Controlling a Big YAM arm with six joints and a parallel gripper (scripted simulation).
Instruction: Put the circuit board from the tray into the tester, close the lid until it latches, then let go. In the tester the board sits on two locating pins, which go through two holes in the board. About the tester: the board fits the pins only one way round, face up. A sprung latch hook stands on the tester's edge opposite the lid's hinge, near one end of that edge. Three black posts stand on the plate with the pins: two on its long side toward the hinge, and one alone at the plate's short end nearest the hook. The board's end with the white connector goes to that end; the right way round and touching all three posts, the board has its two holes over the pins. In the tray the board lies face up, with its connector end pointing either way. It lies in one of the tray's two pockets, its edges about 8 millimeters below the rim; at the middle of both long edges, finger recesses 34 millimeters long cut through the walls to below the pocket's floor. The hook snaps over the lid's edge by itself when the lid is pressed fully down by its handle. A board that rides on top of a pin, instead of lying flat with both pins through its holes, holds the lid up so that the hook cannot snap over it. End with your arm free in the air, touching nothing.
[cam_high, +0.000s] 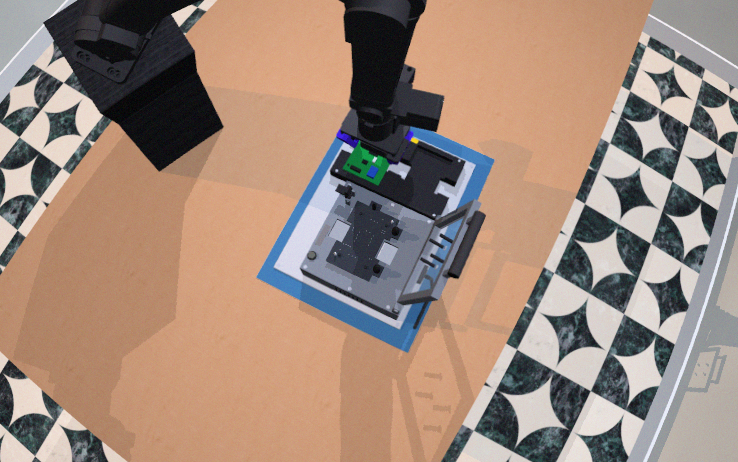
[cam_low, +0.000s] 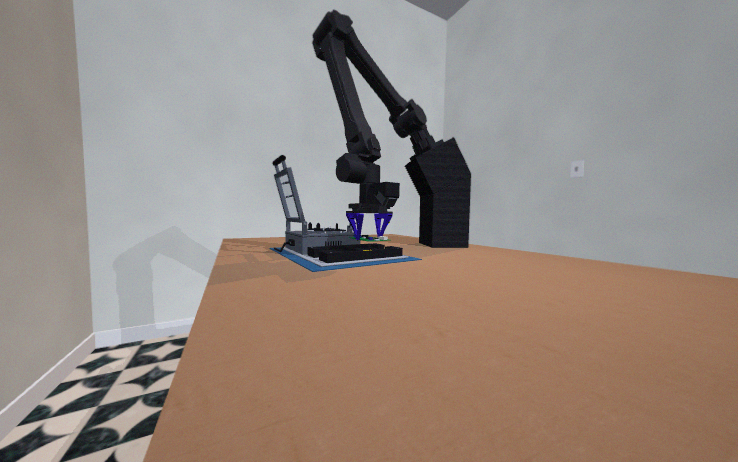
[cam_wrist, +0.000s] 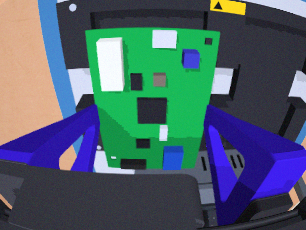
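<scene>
The dark latch hook is 10 mm behind my hand, 100 mm to the right of it and 30 mm above it. Round my hand: black plate (50 mm ahead, 160 mm to the right, 20 mm above); green circuit board (right at my hand); tester (80 mm ahead, 130 mm to the right, 60 mm above).
</scene>
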